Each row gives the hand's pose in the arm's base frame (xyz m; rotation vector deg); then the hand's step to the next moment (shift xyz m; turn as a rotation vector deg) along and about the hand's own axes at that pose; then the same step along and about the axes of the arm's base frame.
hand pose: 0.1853 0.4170 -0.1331 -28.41 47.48 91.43
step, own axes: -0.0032 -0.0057 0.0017 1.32 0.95 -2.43
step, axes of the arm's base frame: 0.0064 -0.0007 0.0021 -1.51 -0.96 -2.31
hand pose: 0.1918 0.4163 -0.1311 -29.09 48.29 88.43
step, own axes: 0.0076 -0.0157 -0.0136 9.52 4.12 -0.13
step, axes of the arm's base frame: 0.0120 -0.0055 -0.0177 -5.56 6.17 -6.21
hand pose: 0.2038 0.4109 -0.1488 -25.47 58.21 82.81
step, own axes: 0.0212 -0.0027 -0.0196 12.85 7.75 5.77
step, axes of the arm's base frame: -0.0070 -0.0031 -0.0280 -7.79 13.33 -4.50
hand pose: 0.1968 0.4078 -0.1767 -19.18 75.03 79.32
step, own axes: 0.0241 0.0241 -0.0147 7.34 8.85 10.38
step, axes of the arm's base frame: -0.0344 0.0066 -0.0123 -4.82 14.58 2.02
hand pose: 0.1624 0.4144 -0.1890 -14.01 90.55 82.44
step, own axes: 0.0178 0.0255 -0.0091 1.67 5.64 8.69
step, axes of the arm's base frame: -0.0315 0.0072 0.0026 -0.45 9.78 3.79
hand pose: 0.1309 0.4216 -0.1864 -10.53 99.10 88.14
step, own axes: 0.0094 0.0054 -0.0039 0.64 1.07 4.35
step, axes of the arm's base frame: -0.0112 0.0015 -0.0020 0.93 4.38 0.66
